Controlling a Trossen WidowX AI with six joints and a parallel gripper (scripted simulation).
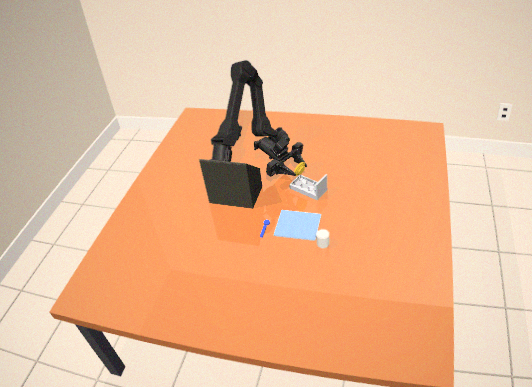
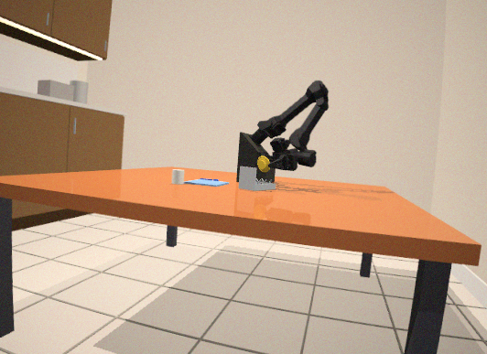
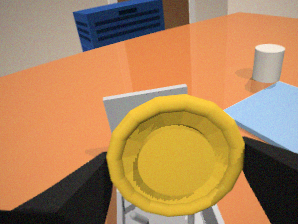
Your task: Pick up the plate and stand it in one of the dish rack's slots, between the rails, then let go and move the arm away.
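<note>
The grey dish rack lies 3 cm ahead of my gripper tip and 6 cm below it. Round my gripper tip: yellow plate 1 cm behind; then blue spoon 8 cm behind, 24 cm to the right, 8 cm below; then light blue mat 3 cm ahead, 20 cm to the right, 8 cm below.
</note>
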